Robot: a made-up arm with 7 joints. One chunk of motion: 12 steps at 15 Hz.
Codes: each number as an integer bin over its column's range. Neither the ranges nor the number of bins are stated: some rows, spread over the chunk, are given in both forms.
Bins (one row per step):
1: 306 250 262 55 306 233
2: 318 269 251 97 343 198
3: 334 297 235 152 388 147
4: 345 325 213 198 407 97
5: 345 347 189 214 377 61
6: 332 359 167 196 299 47
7: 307 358 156 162 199 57
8: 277 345 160 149 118 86
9: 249 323 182 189 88 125
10: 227 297 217 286 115 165
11: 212 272 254 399 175 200
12: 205 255 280 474 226 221
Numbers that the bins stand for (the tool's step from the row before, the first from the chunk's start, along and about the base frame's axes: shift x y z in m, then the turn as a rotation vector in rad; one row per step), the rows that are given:
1: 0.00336 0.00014 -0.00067 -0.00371 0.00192 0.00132
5: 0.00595 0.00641 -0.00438 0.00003 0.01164 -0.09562
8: 0.00143 0.00628 -0.00586 -0.00150 -0.02384 -0.08153
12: -0.00336 0.00047 0.00025 0.00613 -0.00904 -0.00544
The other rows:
2: 0.00416 0.00137 -0.00123 -0.00272 0.00699 -0.01841
3: 0.00522 0.00318 -0.00204 -0.00143 0.01315 -0.04715
4: 0.00595 0.00499 -0.00316 -0.00035 0.01575 -0.07533
6: 0.00509 0.00718 -0.00550 -0.00040 0.00096 -0.10351
7: 0.00343 0.00712 -0.00606 -0.00120 -0.01274 -0.09787
9: -0.00043 0.00486 -0.00474 -0.00056 -0.02795 -0.05955
10: -0.00190 0.00318 -0.00296 0.00172 -0.02425 -0.03701
11: -0.00289 0.00157 -0.00108 0.00437 -0.01603 -0.01728

